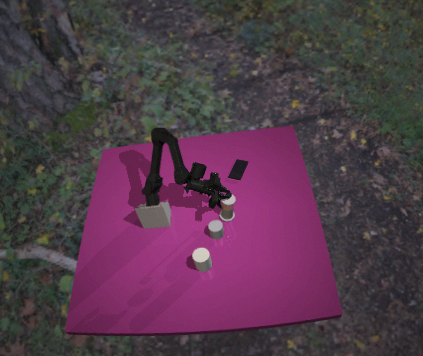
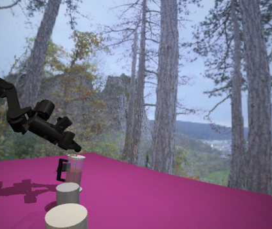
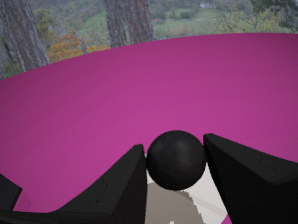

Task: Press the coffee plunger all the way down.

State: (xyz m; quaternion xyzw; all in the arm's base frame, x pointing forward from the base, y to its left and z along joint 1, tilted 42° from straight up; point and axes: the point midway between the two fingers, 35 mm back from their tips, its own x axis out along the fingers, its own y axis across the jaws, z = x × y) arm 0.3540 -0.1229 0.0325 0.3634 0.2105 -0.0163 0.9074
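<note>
Right now the coffee press is 8 cm below my gripper tip, 3 cm behind it and 2 cm to the left of it.
</note>
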